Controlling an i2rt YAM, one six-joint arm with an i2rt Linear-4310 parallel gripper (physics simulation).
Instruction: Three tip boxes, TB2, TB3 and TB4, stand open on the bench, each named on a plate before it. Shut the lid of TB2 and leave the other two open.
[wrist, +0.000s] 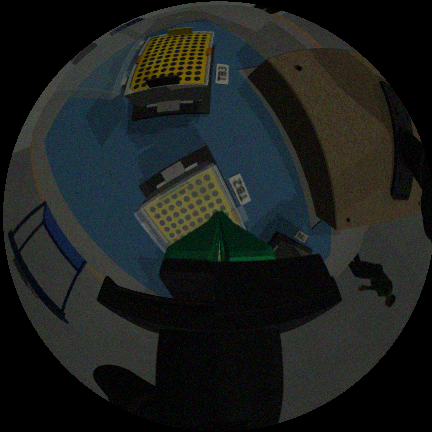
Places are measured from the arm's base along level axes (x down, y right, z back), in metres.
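Pixels of known places: gripper, fingertip midpoint: (218, 216).
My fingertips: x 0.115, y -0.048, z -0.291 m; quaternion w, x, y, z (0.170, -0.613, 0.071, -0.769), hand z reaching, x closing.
Ahead of a thing's pixels: the offset from my fingertips to its top centre. "spot": to the spot under its first point. Level surfaces: height alone.
TB2 @(dz -0.011, dx +0.001, dy -0.018 m) (172, 209) is at the middle of the wrist view, turned at an angle. A pale, clear lid lies over its yellow tip rack, down on the box. Its name plate @(spot: dz +0.043, dx +0.076, dy -0.013 m) (239, 189) is to its right. My gripper (218, 216) has green fingers pressed together, shut and empty. Its tips overlap the near part of TB2 in the view; whether they touch the lid cannot be told. TB3 @(dz +0.023, dx +0.003, dy +0.196 m) (172, 59) is at the upper left with bright yellow holes uncovered; its clear lid @(spot: dz -0.047, dx +0.000, dy +0.196 m) (107, 75) stands open on the left. TB4 @(dz +0.107, dx +0.012, dy -0.201 m) (290, 245) shows partly at the lower right, mostly hidden behind the gripper; its lid is hidden.
A large brown speckled block (345, 140) with a dark side is at the right of the blue bench mat @(dx +0.078 m) (90, 175). A black object (400, 150) is at its far side. A blue-framed cart (62, 237) is at the left. A person in green (381, 284) is at the lower right.
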